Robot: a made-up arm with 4 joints.
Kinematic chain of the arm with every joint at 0, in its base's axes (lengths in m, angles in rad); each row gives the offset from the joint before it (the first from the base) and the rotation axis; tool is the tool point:
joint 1: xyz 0 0 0.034 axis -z
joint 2: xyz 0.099 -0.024 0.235 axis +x
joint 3: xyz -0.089 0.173 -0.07 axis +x
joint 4: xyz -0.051 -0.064 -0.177 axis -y
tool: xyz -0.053 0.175 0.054
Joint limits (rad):
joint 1: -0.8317..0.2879
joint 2: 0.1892..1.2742
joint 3: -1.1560..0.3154
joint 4: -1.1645..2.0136
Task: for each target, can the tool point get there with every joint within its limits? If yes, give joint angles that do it. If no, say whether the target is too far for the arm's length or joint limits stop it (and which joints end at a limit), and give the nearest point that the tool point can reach.
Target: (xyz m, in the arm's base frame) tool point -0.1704 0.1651 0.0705
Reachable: yes | joints -0.3718 0.6340 -0.8548 1.4957
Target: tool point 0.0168 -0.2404 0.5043
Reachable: no: joint limits stop it (at a limit: joint 1, joint 2, joint 3) | nearest point -0.1861 0.0862 0.5269 | short by 0.385 m
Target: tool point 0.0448 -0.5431 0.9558
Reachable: no: too far | nearest point -0.1988 0.0799 0.5270 | short by 0.795 m
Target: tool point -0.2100 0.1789 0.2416
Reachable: yes | joints -0.7432 0.7192 -0.6080 -0.8744
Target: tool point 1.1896 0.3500 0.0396
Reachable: no: too far | nearest point 0.0743 0.2944 0.1786 | short by 1.125 m
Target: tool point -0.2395 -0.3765 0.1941
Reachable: no: joint limits stop it (at a limit: joint 1, joint 2, joint 3) | nearest point -0.1304 -0.0386 0.0367 | short by 0.388 m
